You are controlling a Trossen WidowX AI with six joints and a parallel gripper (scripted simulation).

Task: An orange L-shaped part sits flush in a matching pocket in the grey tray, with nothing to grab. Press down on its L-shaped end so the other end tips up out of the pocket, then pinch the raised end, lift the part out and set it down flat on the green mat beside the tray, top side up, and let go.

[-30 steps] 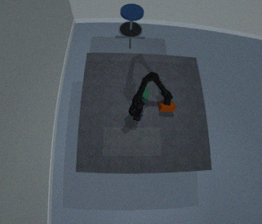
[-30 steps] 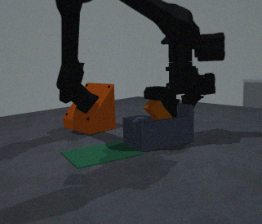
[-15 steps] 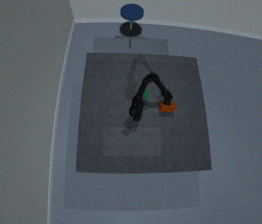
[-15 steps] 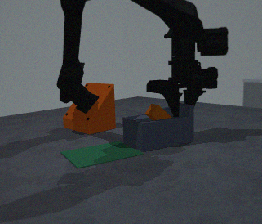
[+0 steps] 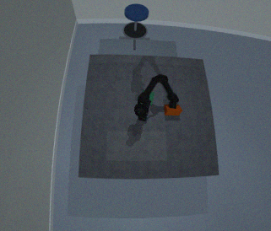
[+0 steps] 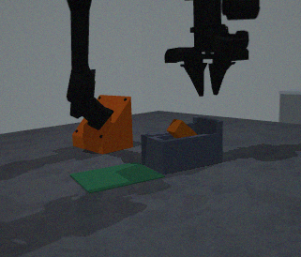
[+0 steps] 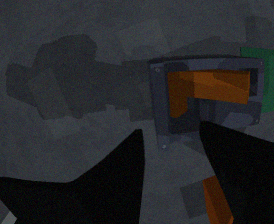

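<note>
My gripper tip is now 100 mm above the orange l-shaped part, 40 mm to the left of it and 10 mm past it. The rest, counted from my gripper tip: green mat (220 mm to the right, 160 mm below, 30 mm behind).
</note>
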